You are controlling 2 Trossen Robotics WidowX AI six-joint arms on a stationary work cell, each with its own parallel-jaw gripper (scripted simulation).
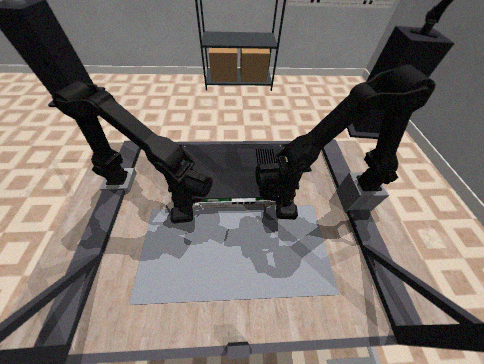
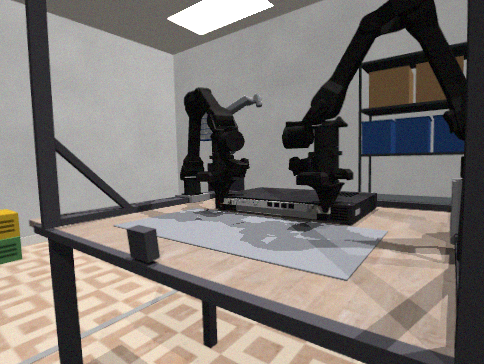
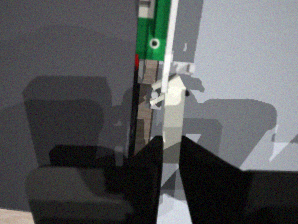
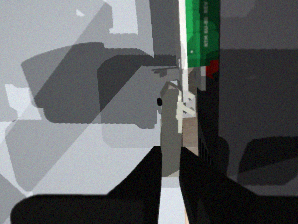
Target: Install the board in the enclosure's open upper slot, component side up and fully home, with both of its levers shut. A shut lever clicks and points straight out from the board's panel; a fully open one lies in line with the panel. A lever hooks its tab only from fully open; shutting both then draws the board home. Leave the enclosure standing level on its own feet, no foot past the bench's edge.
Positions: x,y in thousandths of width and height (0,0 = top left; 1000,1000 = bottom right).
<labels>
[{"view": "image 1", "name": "left gripper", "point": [387,570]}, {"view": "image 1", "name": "right gripper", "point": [580,562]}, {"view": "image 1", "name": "enclosure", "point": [480,460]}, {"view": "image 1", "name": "grey mat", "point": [476,696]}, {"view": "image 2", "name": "left gripper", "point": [460,556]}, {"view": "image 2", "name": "right gripper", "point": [675,584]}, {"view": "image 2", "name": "enclosure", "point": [722,570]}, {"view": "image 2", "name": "small block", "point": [296,669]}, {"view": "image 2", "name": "grey mat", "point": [695,691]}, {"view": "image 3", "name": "left gripper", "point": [569,636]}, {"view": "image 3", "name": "enclosure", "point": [260,346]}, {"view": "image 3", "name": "grey mat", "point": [790,484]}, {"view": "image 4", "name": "right gripper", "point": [565,685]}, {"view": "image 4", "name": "enclosure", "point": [810,417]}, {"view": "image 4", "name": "grey mat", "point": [290,511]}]
</labels>
